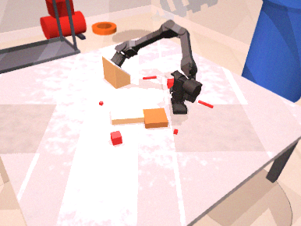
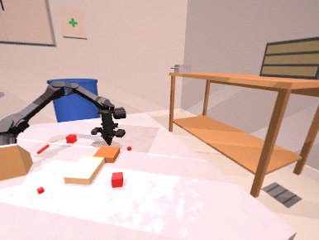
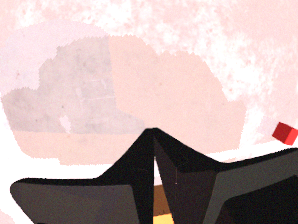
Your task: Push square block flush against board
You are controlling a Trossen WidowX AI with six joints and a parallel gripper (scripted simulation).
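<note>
The orange square block is 110 mm to the right of my gripper tip, 30 mm behind it and 10 mm above it. From my gripper tip the other things lie so: pale tan board: 200 mm to the right, 130 mm behind, 10 mm above.
</note>
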